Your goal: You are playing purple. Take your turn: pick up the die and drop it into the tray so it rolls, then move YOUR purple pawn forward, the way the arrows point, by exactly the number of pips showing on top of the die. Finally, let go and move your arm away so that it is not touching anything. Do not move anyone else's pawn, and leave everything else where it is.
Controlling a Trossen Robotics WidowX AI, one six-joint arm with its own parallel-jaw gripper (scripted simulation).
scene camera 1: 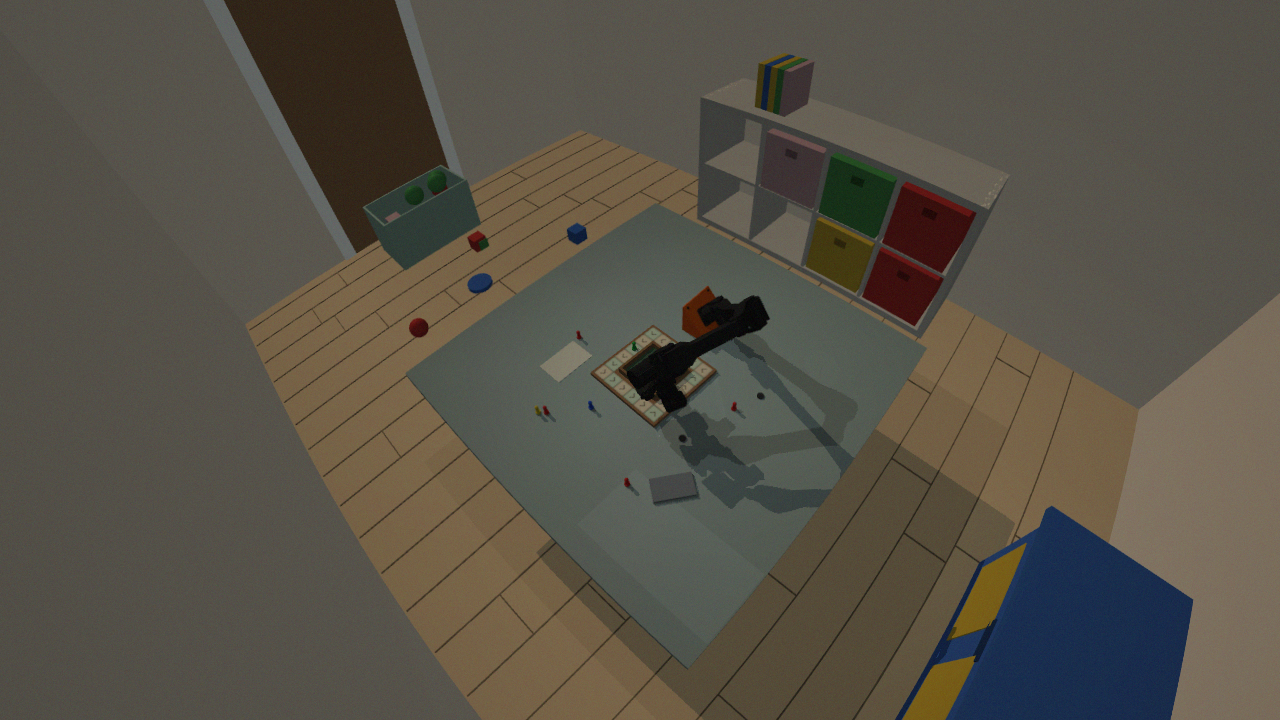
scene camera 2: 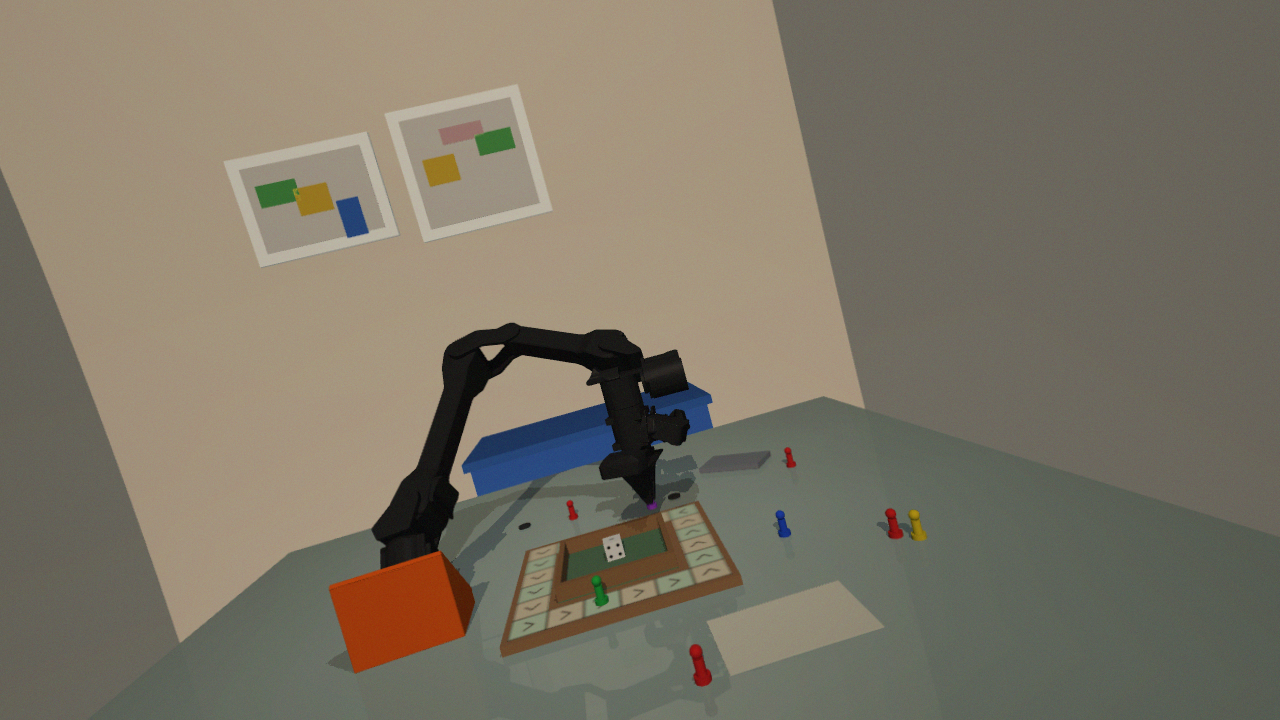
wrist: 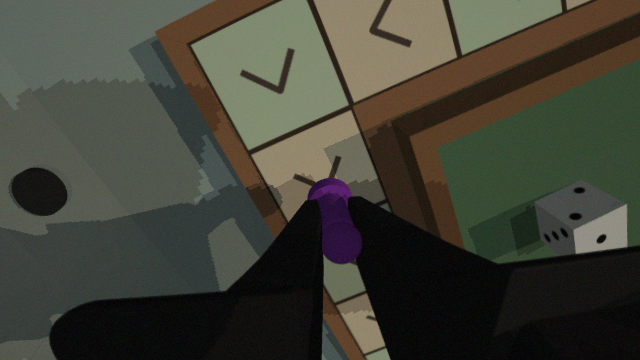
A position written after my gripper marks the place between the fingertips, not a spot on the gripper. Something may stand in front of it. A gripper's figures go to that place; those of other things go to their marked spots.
Scene:
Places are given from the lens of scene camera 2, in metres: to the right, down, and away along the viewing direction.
my gripper (scene camera 2: 650, 501): 0.02, 0.22, 0.98
grey card (scene camera 2: 751, 460): 0.21, 0.18, 1.16
pale card (scene camera 2: 796, 624): 0.15, 0.26, 0.63
green tray (scene camera 2: 591, 560): -0.07, 0.28, 0.89
The marked spots on the grey card and the pale card are 0.54 m apart.

